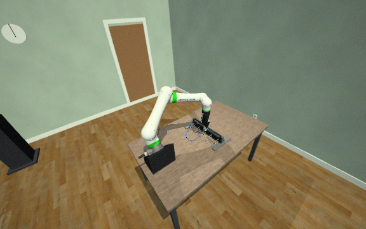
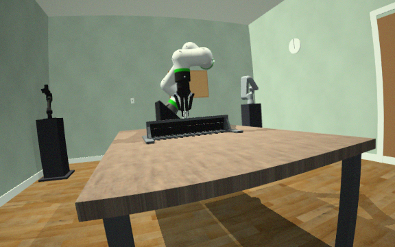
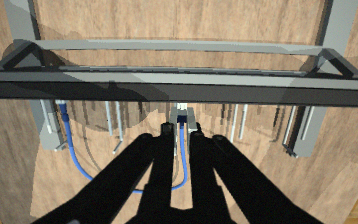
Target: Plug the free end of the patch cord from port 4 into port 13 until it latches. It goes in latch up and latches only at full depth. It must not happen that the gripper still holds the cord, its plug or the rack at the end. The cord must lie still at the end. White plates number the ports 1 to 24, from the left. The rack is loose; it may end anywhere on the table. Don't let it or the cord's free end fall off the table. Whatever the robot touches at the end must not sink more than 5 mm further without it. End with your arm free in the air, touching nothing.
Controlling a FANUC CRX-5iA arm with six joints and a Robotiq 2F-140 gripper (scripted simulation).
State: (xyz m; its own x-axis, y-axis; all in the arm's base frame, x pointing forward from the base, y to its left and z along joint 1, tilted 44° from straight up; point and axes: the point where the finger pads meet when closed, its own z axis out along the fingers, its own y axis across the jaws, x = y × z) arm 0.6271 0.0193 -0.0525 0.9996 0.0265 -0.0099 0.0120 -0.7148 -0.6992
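Now: hand 30 mm above the free end of patch cord and 10 mm short of it.
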